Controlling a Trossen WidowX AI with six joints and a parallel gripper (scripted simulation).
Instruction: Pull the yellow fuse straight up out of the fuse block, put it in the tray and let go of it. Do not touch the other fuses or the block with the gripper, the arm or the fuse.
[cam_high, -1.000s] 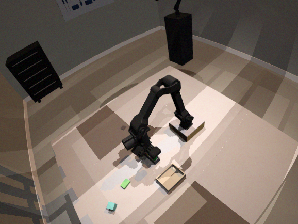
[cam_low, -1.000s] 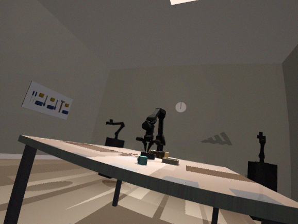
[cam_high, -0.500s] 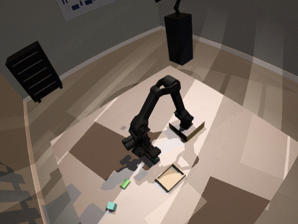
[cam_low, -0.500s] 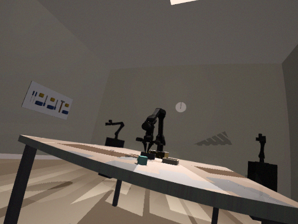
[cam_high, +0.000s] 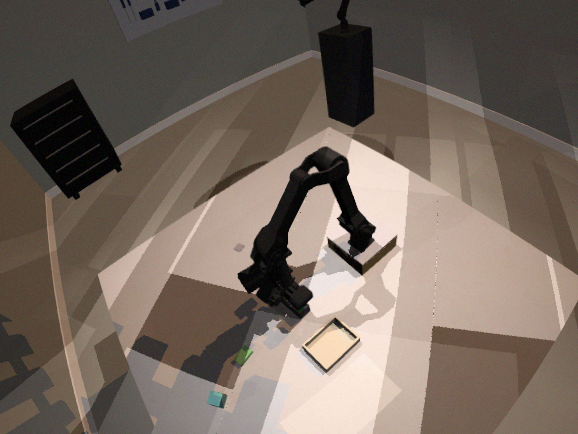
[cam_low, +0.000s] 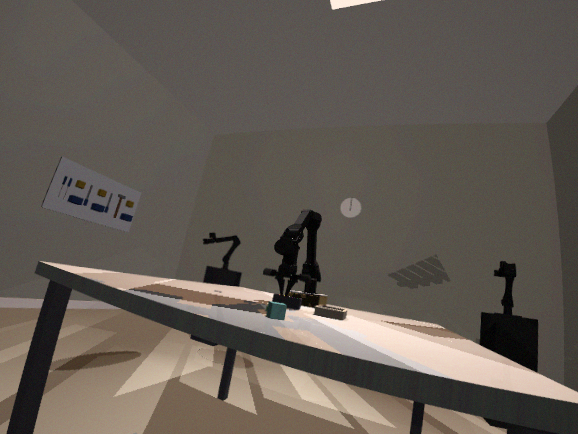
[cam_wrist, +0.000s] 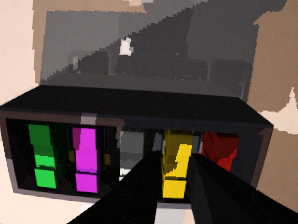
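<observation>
Now: the yellow fuse 1 cm below my gripper tip. From my gripper tip the other things lie so: green fuse: 5 cm to the left, 1 cm below; red fuse: 2 cm to the right, 1 cm below; magenta fuse: 4 cm to the left, 1 cm below.
</observation>
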